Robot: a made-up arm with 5 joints. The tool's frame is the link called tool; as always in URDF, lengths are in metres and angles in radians.
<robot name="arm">
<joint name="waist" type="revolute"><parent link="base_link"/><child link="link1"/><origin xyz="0 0 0.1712" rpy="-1.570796 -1.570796 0"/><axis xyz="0 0 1"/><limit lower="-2.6" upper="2.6"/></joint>
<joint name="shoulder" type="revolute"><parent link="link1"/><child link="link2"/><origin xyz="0.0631 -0.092 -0.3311" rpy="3.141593 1.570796 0"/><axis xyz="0 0 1"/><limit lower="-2.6" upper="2.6"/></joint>
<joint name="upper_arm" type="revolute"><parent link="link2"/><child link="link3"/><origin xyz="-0.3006 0.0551 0.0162" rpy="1.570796 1.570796 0"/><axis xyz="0 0 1"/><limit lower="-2.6" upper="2.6"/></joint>
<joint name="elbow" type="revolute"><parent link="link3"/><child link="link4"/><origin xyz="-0.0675 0.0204 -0.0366" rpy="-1.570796 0 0"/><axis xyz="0 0 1"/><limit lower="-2.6" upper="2.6"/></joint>
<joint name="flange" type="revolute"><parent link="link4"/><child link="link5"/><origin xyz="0.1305 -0.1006 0.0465" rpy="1.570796 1.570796 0"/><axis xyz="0 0 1"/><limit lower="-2.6" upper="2.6"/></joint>
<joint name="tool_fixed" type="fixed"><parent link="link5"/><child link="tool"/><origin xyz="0.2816 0.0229 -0.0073" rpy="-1.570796 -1.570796 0"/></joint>
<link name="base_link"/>
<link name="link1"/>
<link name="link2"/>
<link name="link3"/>
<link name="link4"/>
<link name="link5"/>
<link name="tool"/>
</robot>
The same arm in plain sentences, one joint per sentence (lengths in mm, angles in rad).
The arm has five revolute joints in a row. What follows holds with every joint at zero, and every direction is one of the base frame's. Joint 1 lies 171.2 mm along +z from the base frame's origin and turns about +y, from -2.6 to 2.6 rad. Joint 2 lies 92 mm along -x and 331.1 mm along -y and 63.1 mm along +z from joint 1 and turns about -z, from -2.6 to 2.6 rad. Joint 3 lies 55.1 mm along -x and 300.6 mm along +y and 16.2 mm along -z from joint 2 and turns about +x, from -2.6 to 2.6 rad. Joint 4 lies 36.6 mm along -x and 20.4 mm along -y and 67.5 mm along -z from joint 3 and turns about -y, from -2.6 to 2.6 rad. Joint 5 lies 100.6 mm along +x and 46.5 mm along -y and 130.5 mm along +z from joint 4 and turns about +x, from -2.6 to 2.6 rad. The tool frame, which is the frame that the pose is given for, lies 7.3 mm along -x and 281.6 mm along +y and 22.9 mm along +z from joint 5; its axes are the base frame's turned by roll 0, pitch 0 and yaw 0 rad (as in URDF: about the fixed x, then y, then z).
